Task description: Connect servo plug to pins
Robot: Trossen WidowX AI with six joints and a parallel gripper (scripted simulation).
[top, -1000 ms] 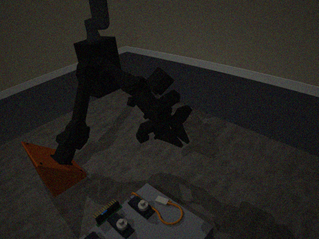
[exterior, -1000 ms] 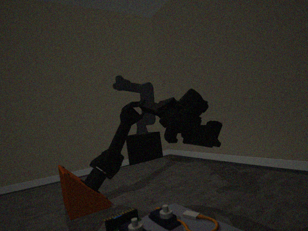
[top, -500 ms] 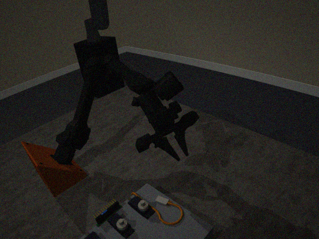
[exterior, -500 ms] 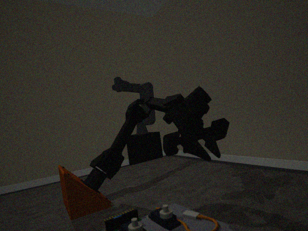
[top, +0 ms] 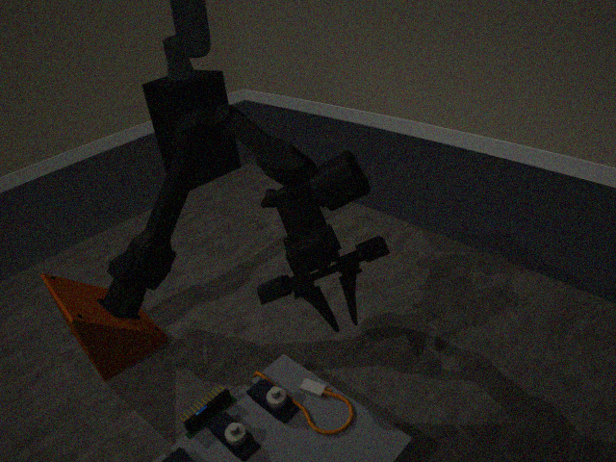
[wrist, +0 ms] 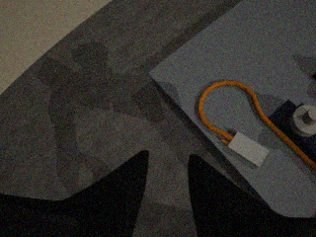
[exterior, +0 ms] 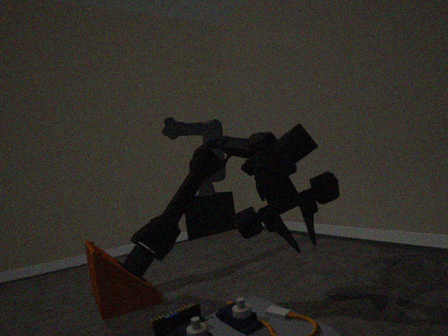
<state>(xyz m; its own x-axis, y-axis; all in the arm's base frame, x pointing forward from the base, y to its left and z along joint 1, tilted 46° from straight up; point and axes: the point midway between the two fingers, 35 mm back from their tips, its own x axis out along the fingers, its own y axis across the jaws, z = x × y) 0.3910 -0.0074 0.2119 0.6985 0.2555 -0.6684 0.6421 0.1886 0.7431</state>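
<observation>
Now: gripper tip 12 cm past the blue band, 19 cm to the left of it and 6 cm above it. Also, from my gripper tip: servo (7 cm behind, 18 cm to the right, 9 cm below); then grey holder plate (4 cm ahead, 19 cm to the right, 11 cm below); then black header (12 cm behind, 18 cm to the right, 8 cm below).
</observation>
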